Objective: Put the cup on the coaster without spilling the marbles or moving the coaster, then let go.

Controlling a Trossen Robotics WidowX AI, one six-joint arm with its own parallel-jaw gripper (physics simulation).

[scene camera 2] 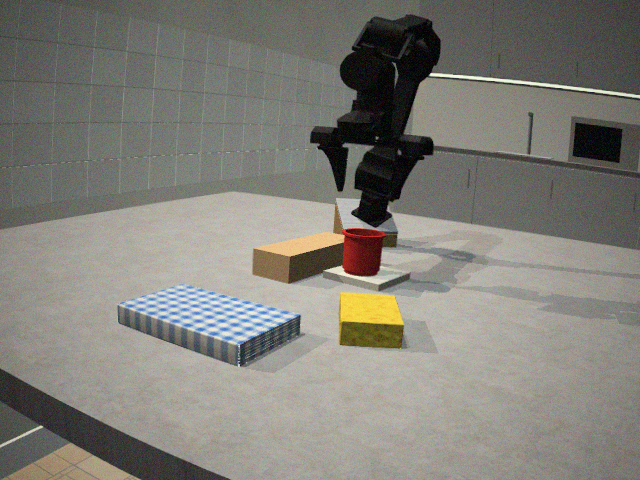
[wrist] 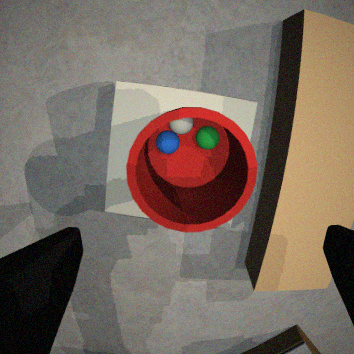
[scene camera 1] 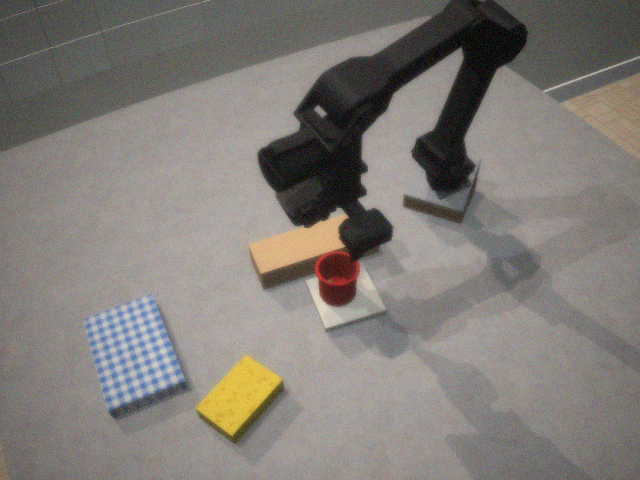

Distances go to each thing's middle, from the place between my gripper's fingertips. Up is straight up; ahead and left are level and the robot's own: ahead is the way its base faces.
Labels:
Right now the red cup (scene camera 1: 337, 266) is 90 mm below my hand. The rest, counted from my hand: long wooden block (scene camera 1: 292, 255): 20 mm ahead, 90 mm to the right, 110 mm below; then pale square coaster (scene camera 1: 367, 304): 10 mm behind, 10 mm to the left, 130 mm below; then yellow sponge (scene camera 1: 243, 395): 190 mm ahead, 150 mm to the left, 120 mm below.

